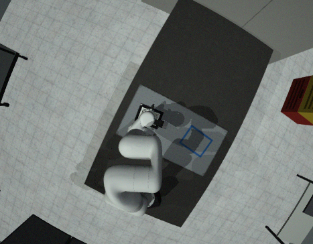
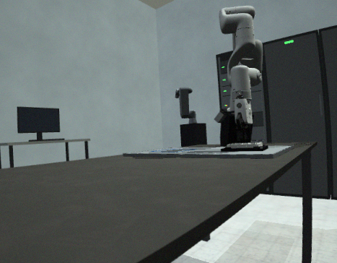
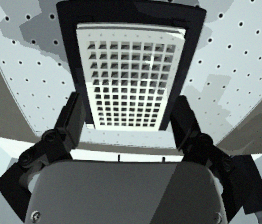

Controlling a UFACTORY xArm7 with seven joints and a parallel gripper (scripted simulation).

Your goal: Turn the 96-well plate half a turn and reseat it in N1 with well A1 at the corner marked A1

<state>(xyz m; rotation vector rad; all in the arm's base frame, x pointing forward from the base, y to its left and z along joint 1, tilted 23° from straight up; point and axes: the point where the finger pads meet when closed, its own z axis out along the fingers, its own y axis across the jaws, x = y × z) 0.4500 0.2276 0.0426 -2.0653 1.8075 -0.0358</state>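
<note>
Right now my hand is 3 cm above the white 96-well plate. Also, from my hand: black plate nest N1: 4 cm below.
</note>
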